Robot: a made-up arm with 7 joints. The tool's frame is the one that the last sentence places.
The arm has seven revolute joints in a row. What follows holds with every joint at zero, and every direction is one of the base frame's. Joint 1 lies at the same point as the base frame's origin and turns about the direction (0.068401, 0.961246, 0.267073), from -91.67 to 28.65 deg. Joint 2 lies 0.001 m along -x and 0.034 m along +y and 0.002 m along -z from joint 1 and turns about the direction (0.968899, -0.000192, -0.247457), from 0 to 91.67 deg. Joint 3 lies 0.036 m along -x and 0.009 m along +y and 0.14 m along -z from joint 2 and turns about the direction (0.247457, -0.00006, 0.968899), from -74.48 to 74.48 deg. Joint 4 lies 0.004 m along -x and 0.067 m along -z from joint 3 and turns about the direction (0.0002, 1, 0.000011), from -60 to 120 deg. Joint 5 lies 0.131 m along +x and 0.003 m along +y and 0.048 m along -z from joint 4 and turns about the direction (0.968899, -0.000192, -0.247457), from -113 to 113 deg. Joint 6 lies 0.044 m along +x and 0.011 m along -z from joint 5 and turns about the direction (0.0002, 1, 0.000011), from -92.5 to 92.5 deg. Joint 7 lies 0.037 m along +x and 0.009 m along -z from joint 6 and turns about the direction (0.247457, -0.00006, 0.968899), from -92.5 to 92.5 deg. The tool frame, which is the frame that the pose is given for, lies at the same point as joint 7; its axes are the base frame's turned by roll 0, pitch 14.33 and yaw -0.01 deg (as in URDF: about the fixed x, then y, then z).
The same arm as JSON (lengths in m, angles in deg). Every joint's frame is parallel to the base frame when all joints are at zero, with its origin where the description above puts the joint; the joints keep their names.
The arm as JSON. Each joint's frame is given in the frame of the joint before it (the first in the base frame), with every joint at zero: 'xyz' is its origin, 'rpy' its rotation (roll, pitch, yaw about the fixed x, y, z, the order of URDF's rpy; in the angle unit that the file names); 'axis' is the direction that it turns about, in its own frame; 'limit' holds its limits. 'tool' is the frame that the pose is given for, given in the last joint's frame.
{"units": {"length": "m", "angle": "deg"}, "joints": [
  {"name": "joint 1", "type": "revolute", "origin": {"xyz": [0.0, 0.0, 0.0], "rpy": [0.0, 0.0, 0.0]}, "axis": [0.068403, 0.961235, 0.26711], "limit": {"lower": -91.67, "upper": 28.65}},
  {"name": "joint 2", "type": "revolute", "origin": {"xyz": [-0.001, 0.034, -0.002], "rpy": [0.0, 0.0, 0.0]}, "axis": [0.968889, -0.0002, -0.247497], "limit": {"lower": 0.0, "upper": 91.67}},
  {"name": "joint 3", "type": "revolute", "origin": {"xyz": [-0.036, 0.009, -0.14], "rpy": [0.0, 0.0, 0.0]}, "axis": [0.247497, -0.0001, 0.968889], "limit": {"lower": -74.48, "upper": 74.48}},
  {"name": "joint 4", "type": "revolute", "origin": {"xyz": [-0.004, 0.0, -0.067], "rpy": [0.0, 0.0, 0.0]}, "axis": [0.0002, 1.0, 0.0], "limit": {"lower": -60.0, "upper": 120.0}},
  {"name": "joint 5", "type": "revolute", "origin": {"xyz": [0.131, 0.003, -0.048], "rpy": [0.0, 0.0, 0.0]}, "axis": [0.968889, -0.0002, -0.247497], "limit": {"lower": -113.0, "upper": 113.0}},
  {"name": "joint 6", "type": "revolute", "origin": {"xyz": [0.044, 0.0, -0.011], "rpy": [0.0, 0.0, 0.0]}, "axis": [0.0002, 1.0, 0.0], "limit": {"lower": -92.5, "upper": 92.5}},
  {"name": "joint 7", "type": "revolute", "origin": {"xyz": [0.037, 0.0, -0.009], "rpy": [0.0, 0.0, 0.0]}, "axis": [0.247497, -0.0001, 0.968889], "limit": {"lower": -92.5, "upper": 92.5}}
], "tool": {"origin": {"xyz": [0.0, 0.0, 0.0], "rpy": [0.0, 14.33, -0.01]}}}

